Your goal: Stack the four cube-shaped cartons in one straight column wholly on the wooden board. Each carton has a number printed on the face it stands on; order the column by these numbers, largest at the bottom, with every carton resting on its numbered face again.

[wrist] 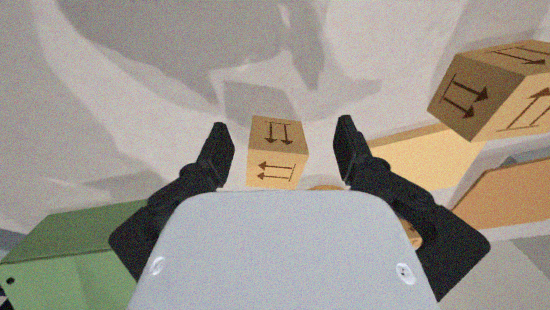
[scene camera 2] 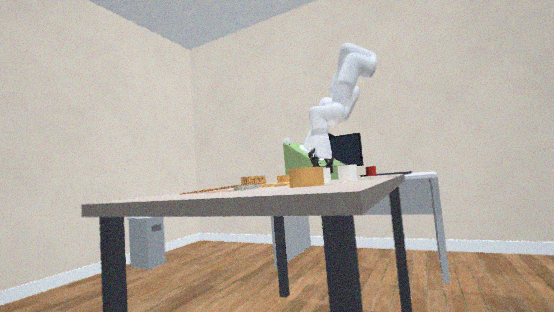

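Seen in the pictures: gripper, between the fingertips: (wrist: 281,133); arm's base, origin of its link: (scene camera 2: 309,151).
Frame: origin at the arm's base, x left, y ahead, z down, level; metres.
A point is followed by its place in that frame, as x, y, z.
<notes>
My gripper (scene camera 2: 321,163) {0.165, 0.326, 0.129} (wrist: 281,133) {0.165, 0.326, 0.129} is open and empty, pointing down over the table. In the wrist view a small cube carton (wrist: 276,152) {0.157, 0.317, 0.118} with arrow marks shows between the spread fingers, touching neither. A larger carton (wrist: 492,92) {0.130, 0.465, 0.128} stands at the upper right, beside a pale tan panel (wrist: 425,156) {0.037, 0.452, 0.156}. A flat orange-brown board (wrist: 510,192) {-0.103, 0.567, 0.152} lies at the right; I cannot tell which is the task's board. In the scene view a row of brown carton sides (scene camera 2: 253,180) {-0.120, 0.440, 0.137} shows left of the gripper. The printed numbers are hidden, and four separate cartons cannot be made out.
A green wedge-shaped block (scene camera 2: 296,159) {-0.039, 0.113, 0.044} (wrist: 75,272) {0.121, 0.003, 0.079} stands behind the gripper. An orange-brown round container (scene camera 2: 306,177) {0.219, 0.695, 0.140} and a white cup (scene camera 2: 347,172) {0.290, 0.439, 0.135} stand near it on the table (scene camera 2: 220,202) {0.124, 0.996, 0.178}. A red cup (scene camera 2: 370,171) and a dark monitor (scene camera 2: 346,149) are behind.
</notes>
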